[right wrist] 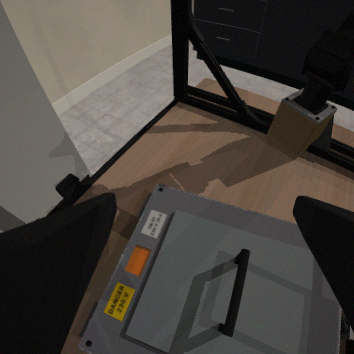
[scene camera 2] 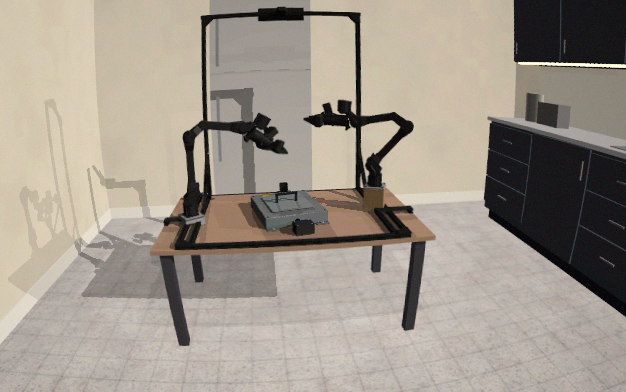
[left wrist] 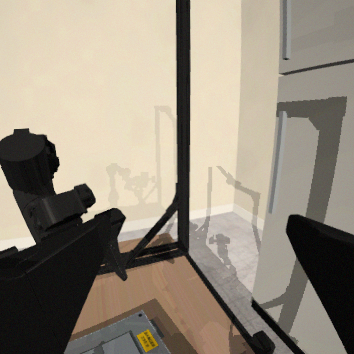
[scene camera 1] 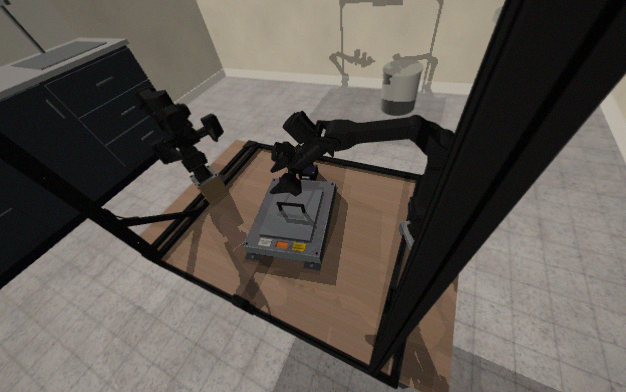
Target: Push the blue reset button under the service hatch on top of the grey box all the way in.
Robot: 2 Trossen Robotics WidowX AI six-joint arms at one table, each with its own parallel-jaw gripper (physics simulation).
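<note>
The grey box (scene camera 1: 325, 215) (scene camera 2: 295, 219) (left wrist: 110, 337) (right wrist: 225, 214) sits on the table. Its service hatch (scene camera 1: 272, 220) (right wrist: 167, 280) lies flat and shut on top, with the black handle (scene camera 1: 291, 204) (scene camera 2: 286, 194) (right wrist: 236, 295) upright. The blue reset button does not show in any view. My right gripper (scene camera 1: 273, 181) (scene camera 2: 286, 151) (right wrist: 206, 203) is open and empty, above the box near the far end of the hatch in scene camera 1. My left gripper (scene camera 1: 196, 144) (scene camera 2: 307, 120) (left wrist: 199, 223) is open and empty, high above the table, away from the box.
A small black box (scene camera 1: 310, 172) (scene camera 2: 303, 227) stands close to one end of the grey box. White, orange and yellow labels line the other end. A black frame borders the table (scene camera 2: 230, 235), with uprights at its corners. The left arm stands on a tan block (scene camera 1: 215, 191).
</note>
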